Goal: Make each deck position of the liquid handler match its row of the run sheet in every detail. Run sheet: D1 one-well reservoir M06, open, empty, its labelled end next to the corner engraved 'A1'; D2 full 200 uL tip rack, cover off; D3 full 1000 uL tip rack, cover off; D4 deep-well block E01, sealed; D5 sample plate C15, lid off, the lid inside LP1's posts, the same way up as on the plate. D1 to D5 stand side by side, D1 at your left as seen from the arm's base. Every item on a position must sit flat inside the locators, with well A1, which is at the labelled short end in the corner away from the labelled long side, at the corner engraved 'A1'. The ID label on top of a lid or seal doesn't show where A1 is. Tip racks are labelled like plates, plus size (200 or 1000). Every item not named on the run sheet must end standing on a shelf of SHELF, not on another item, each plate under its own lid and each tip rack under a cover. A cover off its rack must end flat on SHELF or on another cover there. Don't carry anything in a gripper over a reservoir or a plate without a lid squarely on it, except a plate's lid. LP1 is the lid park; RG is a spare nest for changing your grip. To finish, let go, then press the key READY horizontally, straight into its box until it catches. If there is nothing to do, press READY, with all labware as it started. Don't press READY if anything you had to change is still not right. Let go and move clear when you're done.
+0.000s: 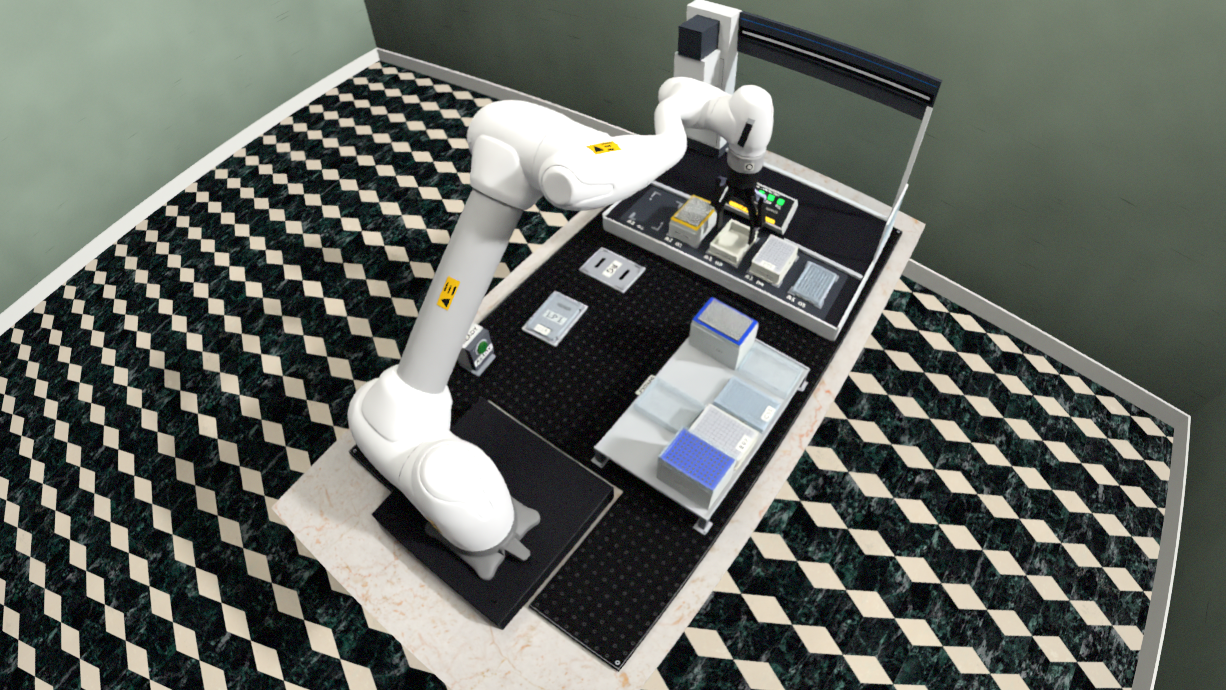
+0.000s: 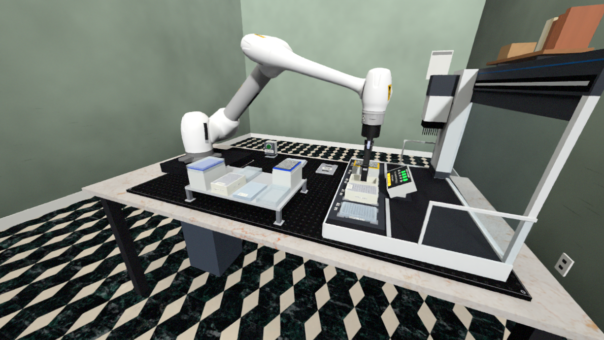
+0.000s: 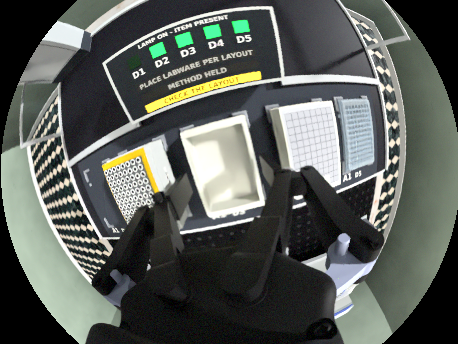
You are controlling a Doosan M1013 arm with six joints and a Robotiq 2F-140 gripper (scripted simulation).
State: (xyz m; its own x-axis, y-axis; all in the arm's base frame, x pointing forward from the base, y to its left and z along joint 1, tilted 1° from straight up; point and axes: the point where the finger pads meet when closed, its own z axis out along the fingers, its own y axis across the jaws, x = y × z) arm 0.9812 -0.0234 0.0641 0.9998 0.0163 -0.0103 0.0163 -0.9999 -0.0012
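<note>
Now: the white one-well reservoir 60 mm below my hand. The rest, counted from my hand: yellow-rimmed tip rack 120 mm to the left, 20 mm below, 10 mm behind; then grey RG nest 240 mm to the left, 230 mm behind, 110 mm below; then clear plate 250 mm to the right, 60 mm below.
</note>
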